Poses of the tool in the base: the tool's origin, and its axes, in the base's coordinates. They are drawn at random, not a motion.
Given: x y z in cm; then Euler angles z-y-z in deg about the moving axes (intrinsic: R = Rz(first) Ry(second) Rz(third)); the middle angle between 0 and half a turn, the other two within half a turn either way.
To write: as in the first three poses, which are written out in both.
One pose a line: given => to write
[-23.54, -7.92, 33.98, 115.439, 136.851, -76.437] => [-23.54, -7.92, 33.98, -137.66, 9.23, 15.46]
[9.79, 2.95, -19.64, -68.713, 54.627, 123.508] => [9.79, 2.95, -19.64, 49.59, -26.75, 42.26]
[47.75, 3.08, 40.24, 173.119, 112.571, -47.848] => [47.75, 3.08, 40.24, -119.28, 38.29, 63.96]
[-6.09, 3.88, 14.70, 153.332, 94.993, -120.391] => [-6.09, 3.88, 14.70, -95.78, -30.26, 66.25]
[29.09, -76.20, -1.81, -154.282, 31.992, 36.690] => [29.09, -76.20, -1.81, 20.47, 25.14, -112.98]
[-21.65, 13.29, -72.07, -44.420, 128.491, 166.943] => [-21.65, 13.29, -72.07, 164.14, -49.68, -23.98]
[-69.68, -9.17, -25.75, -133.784, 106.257, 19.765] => [-69.68, -9.17, -25.75, 130.77, 64.62, -5.86]
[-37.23, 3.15, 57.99, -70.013, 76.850, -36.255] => [-37.23, 3.15, 57.99, -68.44, 51.74, -142.78]
